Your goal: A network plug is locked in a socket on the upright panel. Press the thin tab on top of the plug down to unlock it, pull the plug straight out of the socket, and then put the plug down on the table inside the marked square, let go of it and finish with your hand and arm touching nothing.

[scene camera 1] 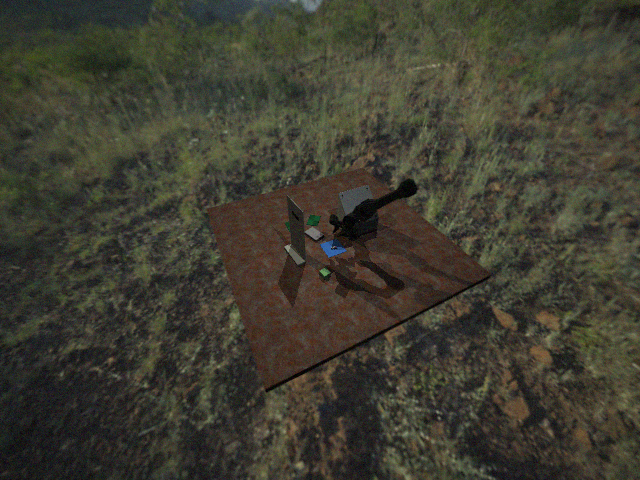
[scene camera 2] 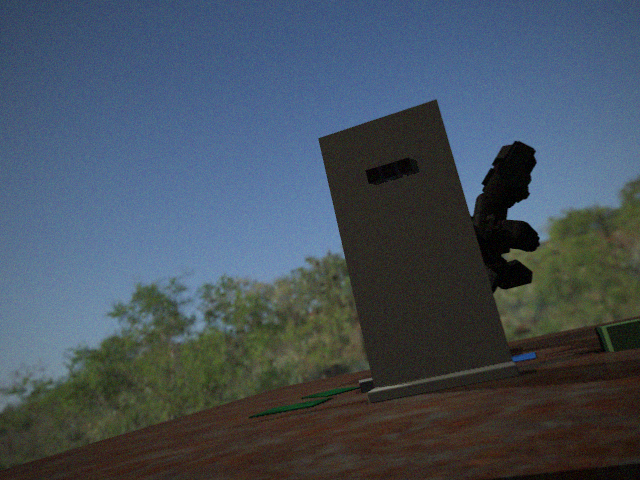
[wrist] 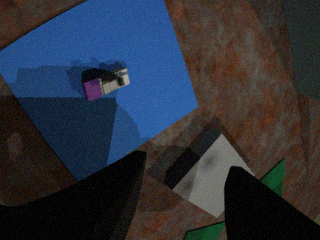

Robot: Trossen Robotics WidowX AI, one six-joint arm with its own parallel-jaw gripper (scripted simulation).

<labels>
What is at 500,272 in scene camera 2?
My gripper.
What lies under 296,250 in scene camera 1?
A grey panel.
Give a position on a grey panel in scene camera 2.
At 429,321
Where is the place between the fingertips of my gripper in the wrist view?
187,170
</labels>
